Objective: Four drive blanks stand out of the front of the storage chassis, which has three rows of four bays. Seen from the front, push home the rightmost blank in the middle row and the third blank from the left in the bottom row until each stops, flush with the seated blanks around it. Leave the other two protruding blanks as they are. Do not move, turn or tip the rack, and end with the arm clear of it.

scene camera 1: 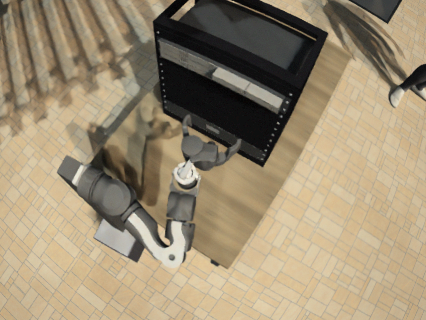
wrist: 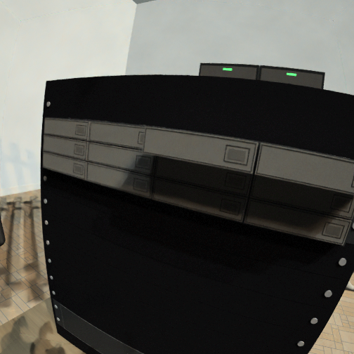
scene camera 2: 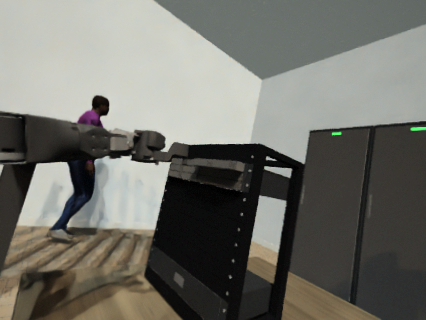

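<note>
The black rack (scene camera 1: 225, 57) (scene camera 2: 252, 200) (wrist: 150, 100) stands upright, the chassis blanks across its upper front. In the wrist view, the top row's third blank (scene camera 1: 230, 80) (wrist: 200, 150) and rightmost blank (scene camera 1: 265, 97) (wrist: 305, 167) stand out. Below them, in their shadow, the middle row's rightmost blank (wrist: 300, 195) and the bottom row's third blank (wrist: 195, 198) look level with their neighbours; no clear step shows. My gripper (scene camera 1: 213, 129) is open and empty, fingers spread side by side in front of the rack. In scene camera 2 it is near the rack's top height; the exact gap cannot be told.
The rack stands on a wooden table (scene camera 1: 225, 215) (scene camera 2: 160, 305). A grey block (scene camera 1: 119, 240) is by the arm's base. Dark cabinets (scene camera 2: 335, 210) (wrist: 230, 72) stand behind the rack. A person in a purple top (scene camera 2: 90, 118) is beyond the arm.
</note>
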